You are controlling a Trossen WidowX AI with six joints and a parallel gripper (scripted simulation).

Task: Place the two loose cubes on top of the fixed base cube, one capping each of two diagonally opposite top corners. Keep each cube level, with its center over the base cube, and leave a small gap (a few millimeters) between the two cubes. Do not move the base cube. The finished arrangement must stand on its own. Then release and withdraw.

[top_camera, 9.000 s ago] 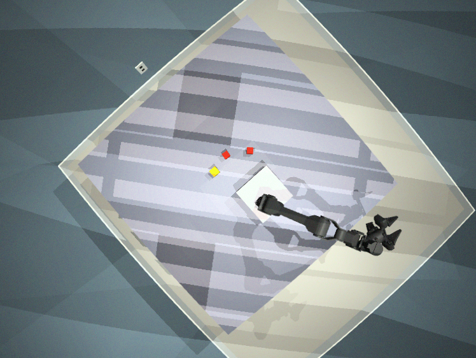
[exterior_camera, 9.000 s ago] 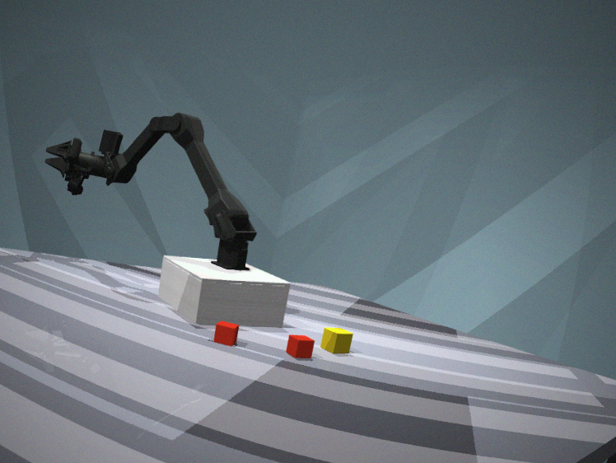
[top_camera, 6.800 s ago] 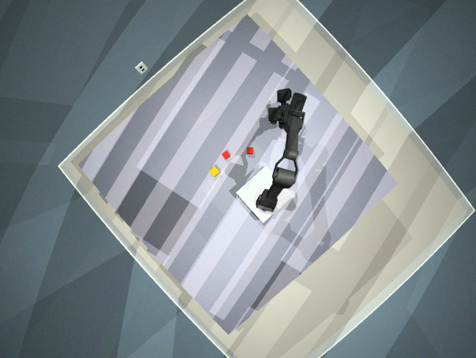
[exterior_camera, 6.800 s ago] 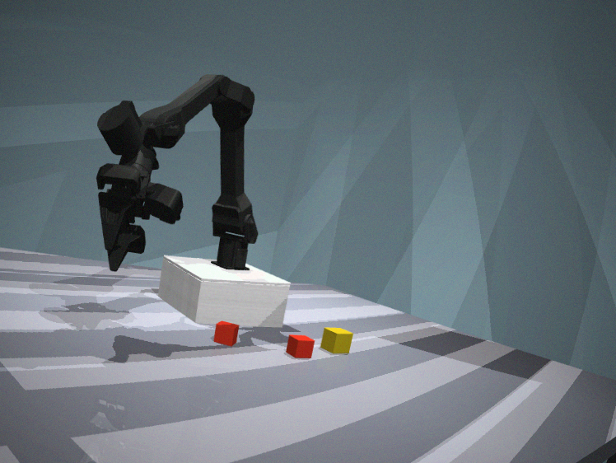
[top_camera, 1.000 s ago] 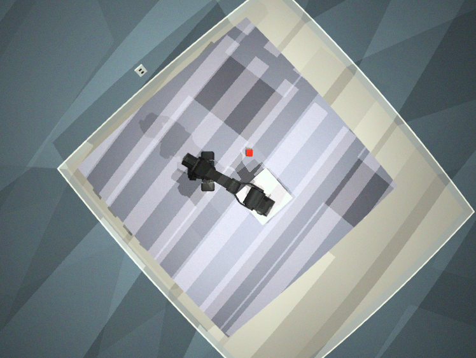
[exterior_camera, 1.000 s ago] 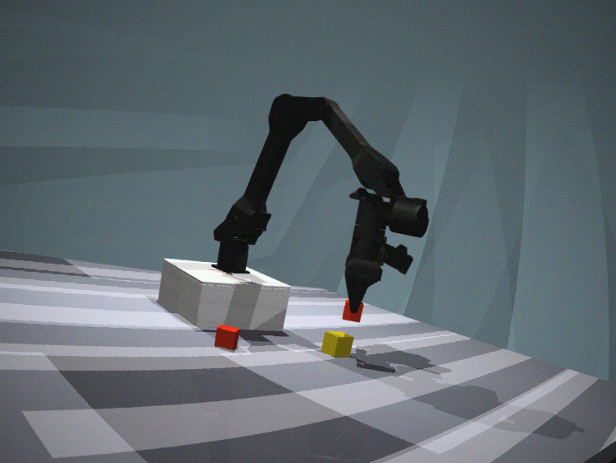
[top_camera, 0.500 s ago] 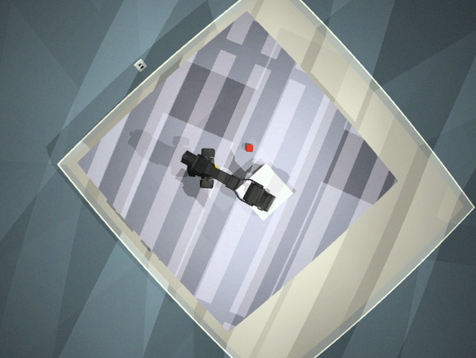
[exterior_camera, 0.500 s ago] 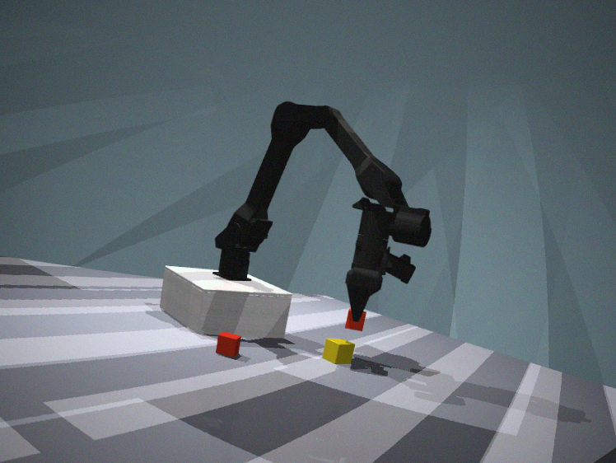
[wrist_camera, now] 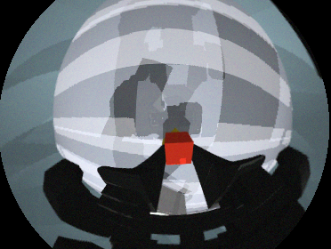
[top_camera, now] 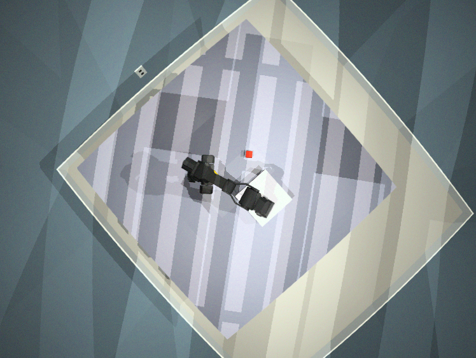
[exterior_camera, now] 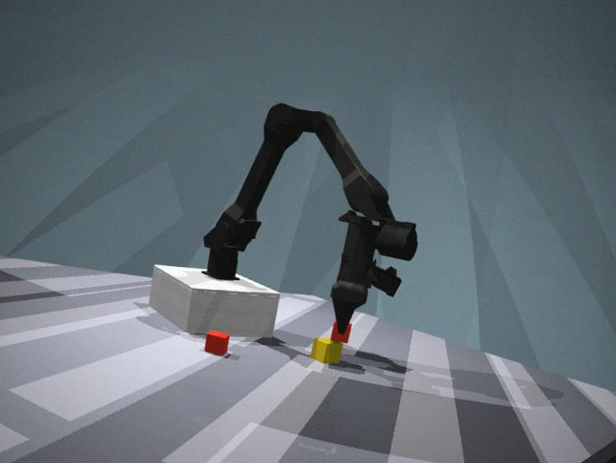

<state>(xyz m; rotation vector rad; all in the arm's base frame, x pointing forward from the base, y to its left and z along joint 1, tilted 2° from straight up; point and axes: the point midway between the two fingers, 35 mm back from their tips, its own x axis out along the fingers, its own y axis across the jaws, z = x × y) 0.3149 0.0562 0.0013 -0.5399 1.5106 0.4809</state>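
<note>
My gripper tip is 20 mm past the yellow cube, 10 mm to the left of it and 40 mm above it.
</note>
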